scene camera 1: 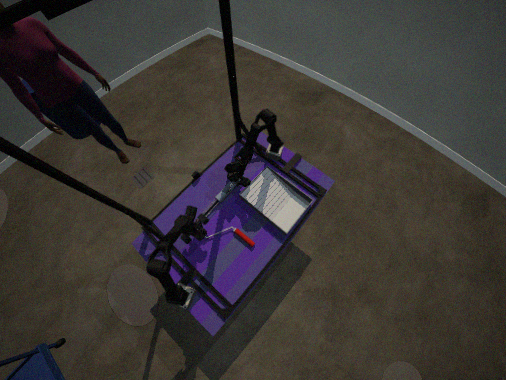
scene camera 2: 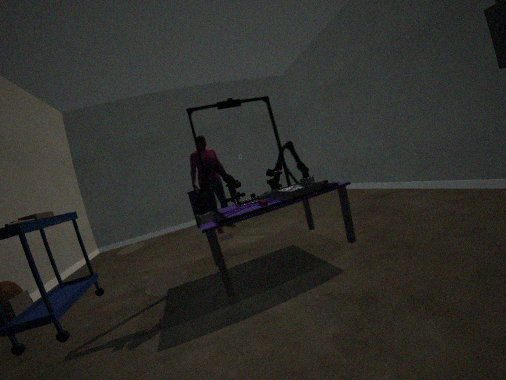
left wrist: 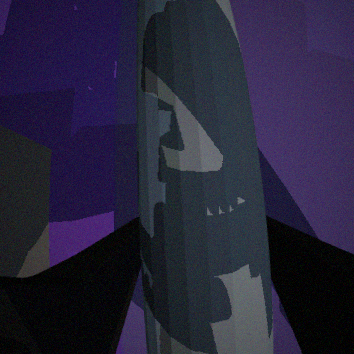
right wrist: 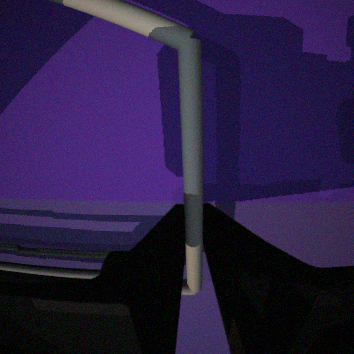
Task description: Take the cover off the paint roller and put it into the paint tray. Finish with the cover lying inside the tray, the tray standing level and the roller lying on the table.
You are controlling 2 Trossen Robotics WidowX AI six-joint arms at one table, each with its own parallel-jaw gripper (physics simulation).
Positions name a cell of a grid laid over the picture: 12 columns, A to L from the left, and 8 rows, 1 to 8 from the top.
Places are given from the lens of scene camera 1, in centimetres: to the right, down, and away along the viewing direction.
white paint tray (scene camera 1: G5): 16, 7, 118
